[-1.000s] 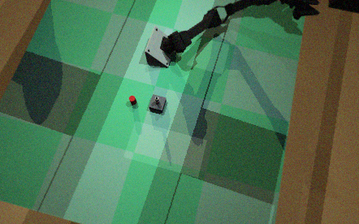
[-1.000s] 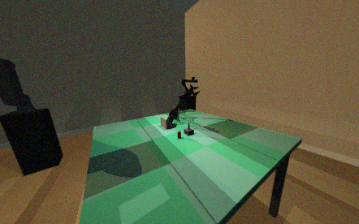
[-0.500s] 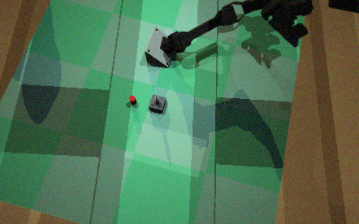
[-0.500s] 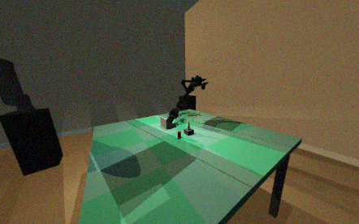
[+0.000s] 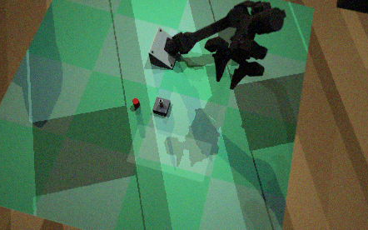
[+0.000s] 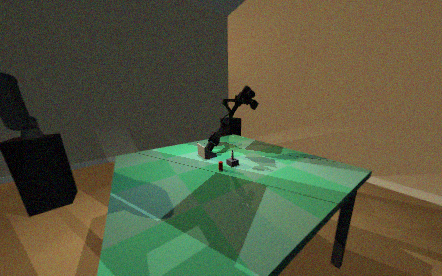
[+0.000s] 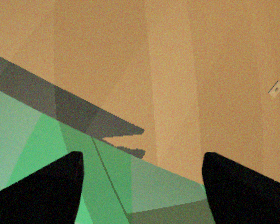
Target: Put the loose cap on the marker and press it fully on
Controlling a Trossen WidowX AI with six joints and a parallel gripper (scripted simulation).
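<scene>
My gripper tip is 390 mm above the red cap and 320 mm to the left of it. The rest, counted from my gripper tip: holder block (400 mm below, 210 mm to the right, 20 mm behind).
</scene>
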